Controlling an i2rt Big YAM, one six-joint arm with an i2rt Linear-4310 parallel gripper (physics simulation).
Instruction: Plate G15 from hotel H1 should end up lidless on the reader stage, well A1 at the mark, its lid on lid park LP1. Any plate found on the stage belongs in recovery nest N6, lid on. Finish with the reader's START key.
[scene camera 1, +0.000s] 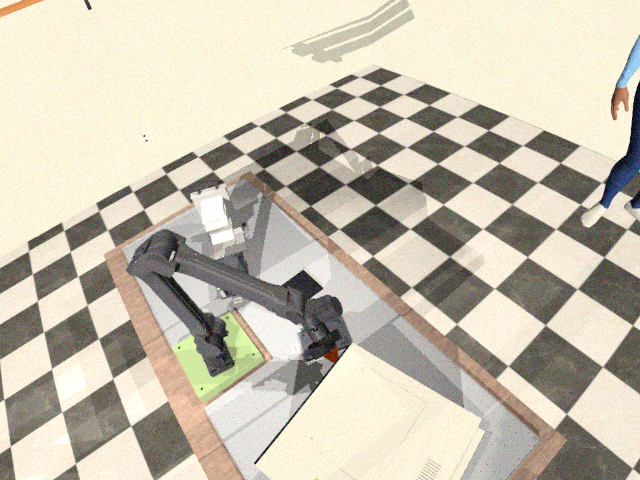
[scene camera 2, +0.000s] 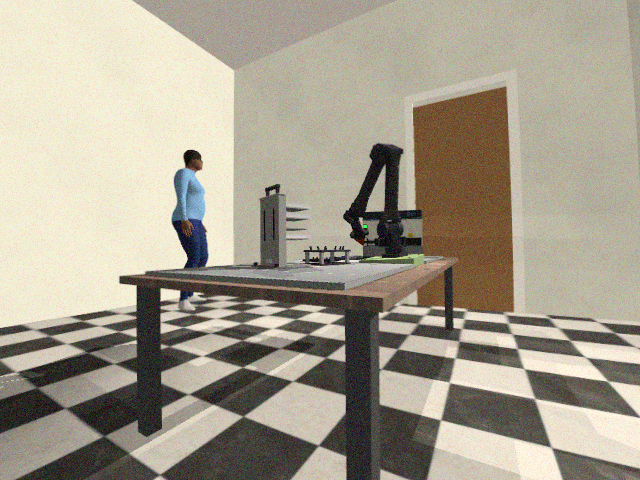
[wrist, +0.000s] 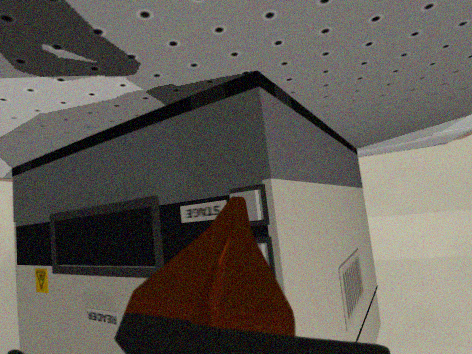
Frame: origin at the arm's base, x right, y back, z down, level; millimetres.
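Seen in the pictures: gripper, between the fingertips: (scene camera 2: 363, 244) (wrist: 238, 205); arm's base, origin of its link: (scene camera 1: 217, 358) (scene camera 2: 395, 256).
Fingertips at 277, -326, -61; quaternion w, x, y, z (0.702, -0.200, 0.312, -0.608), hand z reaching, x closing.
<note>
Pixels of each thing's middle, then the offset from my fingertips to it, as dx, dy, dz. "*": a spot on its surface instead.
- reader, middle of its body: (wrist: 219, 256) (scene camera 1: 369, 458) (scene camera 2: 392, 235) +272, +75, -63
- START key, middle of its body: (wrist: 254, 258) +33, -1, -33
- slot, a spot on its surface: (wrist: 106, 237) * +91, +134, -13
- low rack with posts, middle of its body: (scene camera 1: 231, 273) (scene camera 2: 327, 255) -584, +154, +46
The reader (scene camera 1: 361, 418) (wrist: 315, 225) is a cream and grey box. In the wrist view its STAGE key (wrist: 255, 204) shows beside the STAGE label. The START key (wrist: 263, 248) is mostly hidden behind the orange fingers, and its label is hidden. My gripper (scene camera 1: 331, 355) (scene camera 2: 360, 241) (wrist: 238, 205) is shut and empty. Its tip overlaps the left edge of the STAGE key in the wrist view; contact cannot be told. The slot (wrist: 106, 237) in the reader's front is dark. No stage sticks out in the wrist view. Plate G15 and its lid cannot be made out.
A grey tower with shelves (scene camera 1: 212, 209) (scene camera 2: 272, 232) stands at the table's far end in scene camera 1. A low rack with posts (scene camera 2: 326, 251) stands between it and the arm. The arm stands on a green base (scene camera 1: 240, 356). A green light (scene camera 2: 364, 226) shows on the reader.
</note>
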